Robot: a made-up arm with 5 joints. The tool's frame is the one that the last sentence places.
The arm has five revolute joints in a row. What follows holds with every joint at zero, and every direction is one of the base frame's.
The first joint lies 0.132 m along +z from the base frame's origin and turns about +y.
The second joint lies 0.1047 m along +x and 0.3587 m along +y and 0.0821 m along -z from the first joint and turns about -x.
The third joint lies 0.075 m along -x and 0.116 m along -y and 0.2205 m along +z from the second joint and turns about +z.
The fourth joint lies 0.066 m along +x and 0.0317 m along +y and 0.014 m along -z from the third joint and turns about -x.
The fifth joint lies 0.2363 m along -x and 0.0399 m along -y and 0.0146 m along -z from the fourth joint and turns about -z.
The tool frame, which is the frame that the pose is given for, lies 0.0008 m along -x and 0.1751 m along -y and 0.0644 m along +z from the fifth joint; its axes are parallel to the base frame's.
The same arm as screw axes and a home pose.
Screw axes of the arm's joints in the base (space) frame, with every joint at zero. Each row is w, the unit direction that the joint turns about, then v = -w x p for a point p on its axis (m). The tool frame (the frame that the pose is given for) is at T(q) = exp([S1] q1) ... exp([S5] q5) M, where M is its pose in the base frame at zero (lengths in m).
S1: w 0 1 0 v -0.132 0 0
S2: w -1 0 0 v 0 -0.0499 0.3587
S3: w 0 0 1 v 0.2427 -0.0297 0
S4: w -1 0 0 v 0 -0.2564 0.2744
S5: w 0 0 -1 v -0.2345 -0.1406 0
M: xyz -0.1414 0.0594 0.3062 (m) rpy 0 0 0 (rad, as in URDF)

